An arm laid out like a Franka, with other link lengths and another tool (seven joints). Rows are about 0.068 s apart.
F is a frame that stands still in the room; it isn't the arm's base.
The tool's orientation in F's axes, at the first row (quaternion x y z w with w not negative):
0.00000 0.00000 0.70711 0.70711
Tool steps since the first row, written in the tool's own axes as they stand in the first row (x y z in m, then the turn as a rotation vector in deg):
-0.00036 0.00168 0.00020 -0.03 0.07 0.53
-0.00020 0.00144 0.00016 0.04 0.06 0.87
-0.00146 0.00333 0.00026 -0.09 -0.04 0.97
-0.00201 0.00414 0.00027 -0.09 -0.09 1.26
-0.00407 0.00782 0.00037 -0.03 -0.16 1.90
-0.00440 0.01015 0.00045 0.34 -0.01 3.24
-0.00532 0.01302 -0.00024 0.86 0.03 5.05
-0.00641 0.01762 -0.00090 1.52 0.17 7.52
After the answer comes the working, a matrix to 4 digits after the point.
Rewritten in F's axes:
-0.00168 -0.00036 0.00020 -0.07 -0.03 0.53
-0.00144 -0.00020 0.00016 -0.06 0.04 0.87
-0.00333 -0.00146 0.00026 0.04 -0.09 0.97
-0.00414 -0.00201 0.00027 0.09 -0.09 1.26
-0.00782 -0.00407 0.00037 0.16 -0.03 1.90
-0.01015 -0.00440 0.00045 0.01 0.34 3.24
-0.01302 -0.00532 -0.00024 -0.03 0.86 5.05
-0.01762 -0.00641 -0.00090 -0.17 1.52 7.52

The tool's axes in the first row as the columns of a matrix, in F's axes (rounded; the answer above uses it unrounded):
0.0000 -1.0000 0.0000
1.0000 0.0000 0.0000
0.0000 0.0000 1.0000

